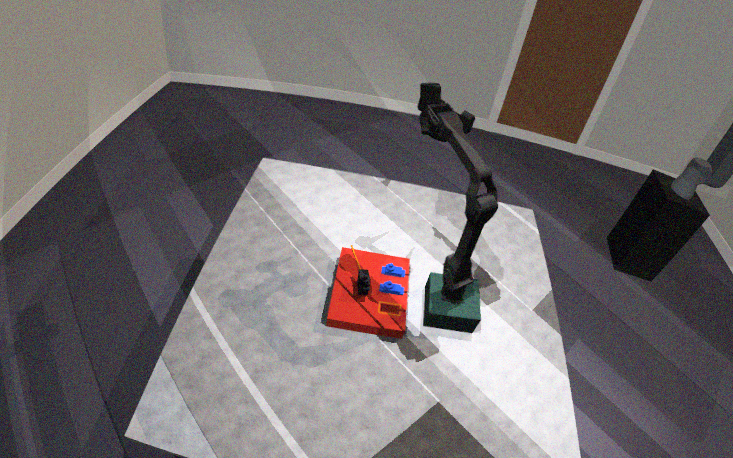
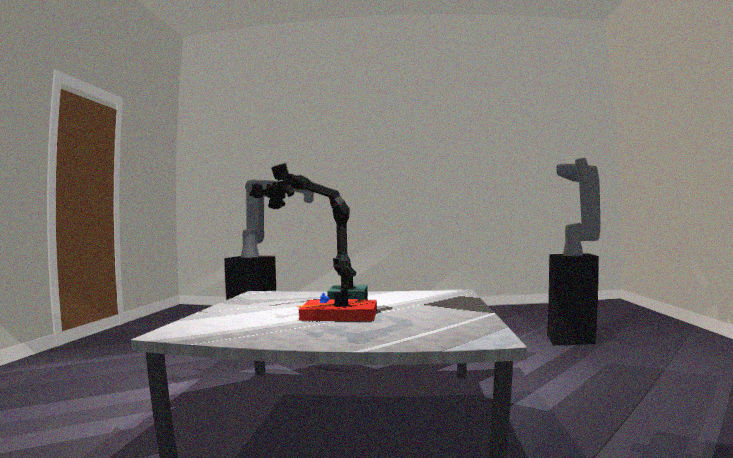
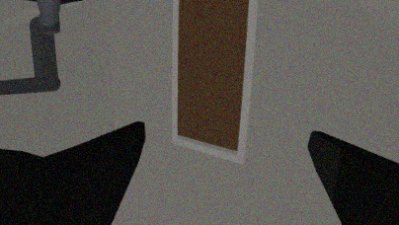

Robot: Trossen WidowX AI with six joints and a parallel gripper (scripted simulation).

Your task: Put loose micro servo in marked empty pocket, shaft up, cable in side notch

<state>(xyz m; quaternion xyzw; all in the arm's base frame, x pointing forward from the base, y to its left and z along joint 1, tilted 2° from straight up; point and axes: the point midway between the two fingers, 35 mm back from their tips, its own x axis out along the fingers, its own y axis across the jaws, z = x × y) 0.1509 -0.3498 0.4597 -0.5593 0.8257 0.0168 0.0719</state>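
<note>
Right now the red deck is 500 mm below my gripper tip, 430 mm to the left of it and 150 mm ahead of it.
</note>
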